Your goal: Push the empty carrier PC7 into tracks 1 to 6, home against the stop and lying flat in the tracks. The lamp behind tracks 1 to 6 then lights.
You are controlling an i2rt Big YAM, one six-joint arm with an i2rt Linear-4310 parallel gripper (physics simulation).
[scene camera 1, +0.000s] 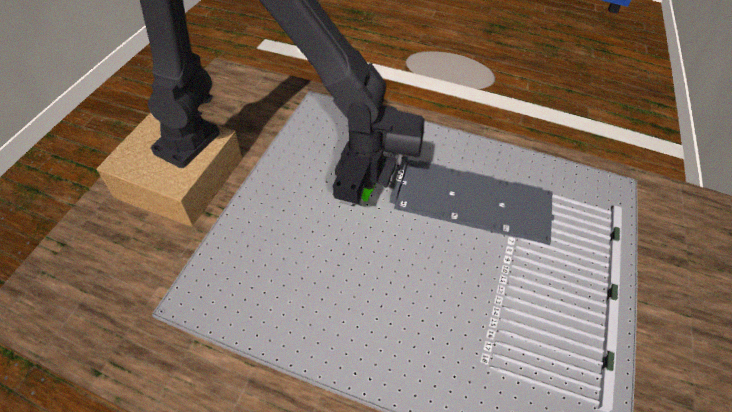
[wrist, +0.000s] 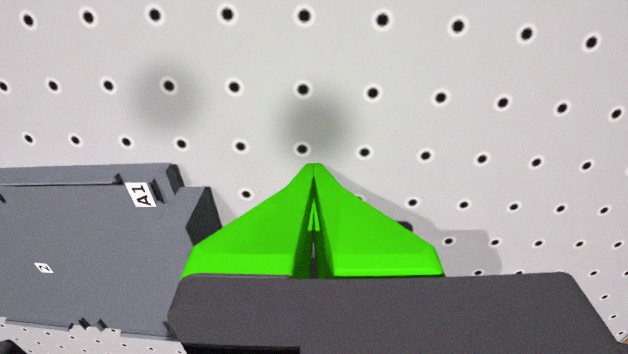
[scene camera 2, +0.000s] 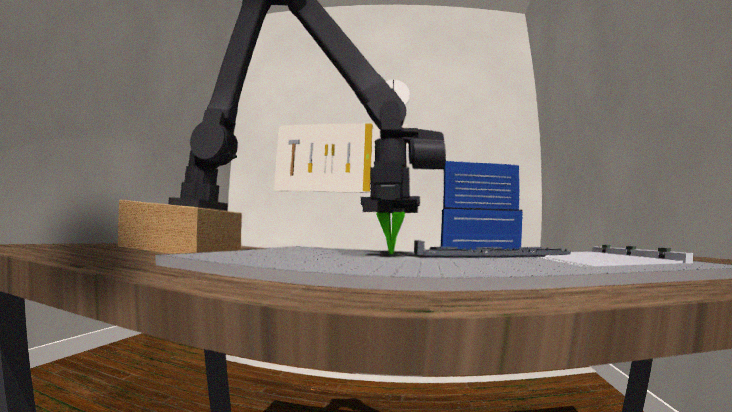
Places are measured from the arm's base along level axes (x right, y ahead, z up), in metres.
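Where they show: gripper, between the fingertips: [scene camera 1: 366,198] [wrist: 313,176] [scene camera 2: 391,254]; arm's base, origin of its link: [scene camera 1: 186,142] [scene camera 2: 198,208].
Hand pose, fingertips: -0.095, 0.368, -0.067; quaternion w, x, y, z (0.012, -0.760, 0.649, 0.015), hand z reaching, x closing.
Each offset is from my fingertips to the top centre of the thing, as dx, dy, dz. "spot": to the spot under its first point. Level surfaces: height alone.
The dark grey carrier PC7 {-0.102, +0.193, +0.025} [scene camera 1: 476,204] [scene camera 2: 491,251] [wrist: 100,240] lies about flat. Its front part covers the near ends of tracks 1 to 6 {spot: -0.206, +0.404, -0.003} [scene camera 1: 583,205]; a stretch of bare track separates it from the white stop rail [scene camera 1: 616,263] [scene camera 2: 686,257]. Its raised end wall [scene camera 2: 419,247] [wrist: 204,215] faces my gripper. The lamp behind these tracks {spot: -0.148, +0.475, +0.016} [scene camera 1: 616,233] [scene camera 2: 605,248] is dark green, unlit. My gripper [scene camera 2: 391,252] [wrist: 313,176] is shut and empty, tips low by the board, behind the end wall with a small gap in the scene camera 2 view. The scene camera 1 view hides its tips.
Tracks 7 to 18 [scene camera 1: 555,301] run beside the carrier, with two more unlit lamps [scene camera 1: 613,292] [scene camera 1: 609,360] on the stop rail. The perforated grey board {dz -0.005} [scene camera 1: 307,286] [scene camera 2: 307,263] lies on the wooden table. The arm's base stands on a wooden block [scene camera 1: 148,179] [scene camera 2: 158,227].
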